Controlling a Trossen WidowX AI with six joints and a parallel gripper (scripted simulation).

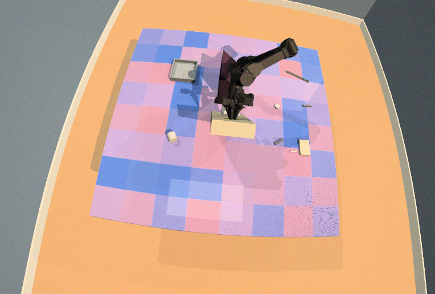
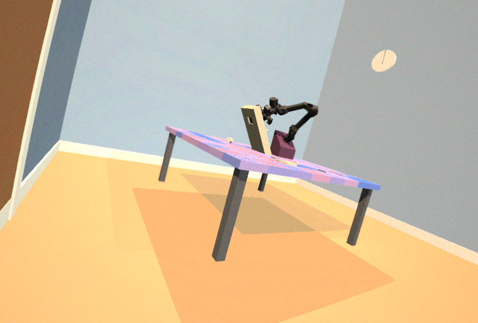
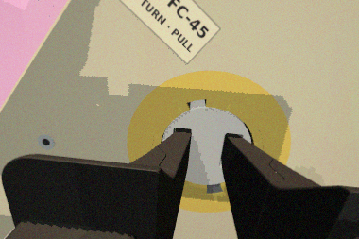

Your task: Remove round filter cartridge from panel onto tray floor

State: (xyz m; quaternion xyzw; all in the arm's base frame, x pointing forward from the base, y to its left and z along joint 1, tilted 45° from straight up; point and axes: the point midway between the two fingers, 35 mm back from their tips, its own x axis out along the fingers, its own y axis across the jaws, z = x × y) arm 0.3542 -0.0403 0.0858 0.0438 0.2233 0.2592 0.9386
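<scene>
My gripper tip is now 1 cm short of the round filter cartridge and 1 cm above it. Also, from my gripper tip: grey tray: 42 cm behind, 32 cm to the right, 24 cm below; cream service panel: 4 cm behind, 1 cm to the right, 8 cm below; cream block: 6 cm behind, 44 cm to the left, 24 cm below.
</scene>
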